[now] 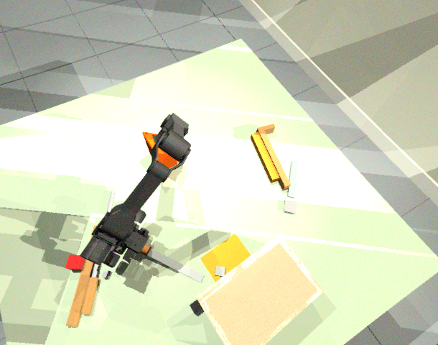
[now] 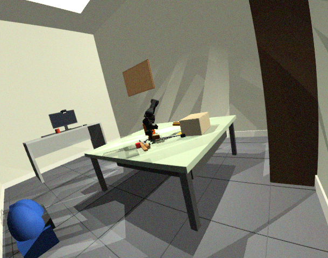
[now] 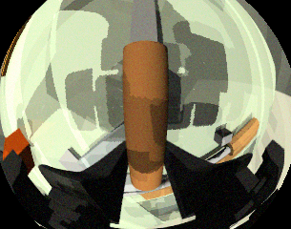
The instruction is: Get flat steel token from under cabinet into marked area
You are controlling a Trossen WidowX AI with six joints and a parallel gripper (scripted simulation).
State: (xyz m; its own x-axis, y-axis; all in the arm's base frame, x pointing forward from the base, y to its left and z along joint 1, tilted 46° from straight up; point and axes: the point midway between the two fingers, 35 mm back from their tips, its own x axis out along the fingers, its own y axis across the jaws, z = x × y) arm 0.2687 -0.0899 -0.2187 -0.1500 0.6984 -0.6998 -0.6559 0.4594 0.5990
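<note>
The short bar lies 80 mm behind my gripper tip, 40 mm to the right of it and 10 mm below it. Also, from my gripper tip: long wooden stick (40 mm ahead, 150 mm to the right, 20 mm below); red cube (170 mm to the right); small grey cube (70 mm ahead, 100 mm to the right, 10 mm below).
</note>
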